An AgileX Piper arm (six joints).
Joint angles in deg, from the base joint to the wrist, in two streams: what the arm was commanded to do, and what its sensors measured. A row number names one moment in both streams.
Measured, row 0:
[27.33 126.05 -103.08 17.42 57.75 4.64]
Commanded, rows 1 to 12:
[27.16 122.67 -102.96 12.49 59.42 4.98]
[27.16 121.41 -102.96 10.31 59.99 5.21]
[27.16 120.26 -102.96 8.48 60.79 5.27]
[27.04 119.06 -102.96 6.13 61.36 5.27]
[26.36 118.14 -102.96 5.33 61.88 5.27]
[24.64 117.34 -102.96 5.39 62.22 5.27]
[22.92 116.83 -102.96 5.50 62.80 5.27]
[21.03 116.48 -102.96 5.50 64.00 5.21]
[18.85 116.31 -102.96 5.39 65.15 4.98]
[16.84 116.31 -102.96 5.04 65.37 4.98]
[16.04 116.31 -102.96 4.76 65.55 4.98]
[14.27 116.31 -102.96 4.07 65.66 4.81]
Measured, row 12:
[16.33 116.71 -103.08 5.16 64.92 4.93]
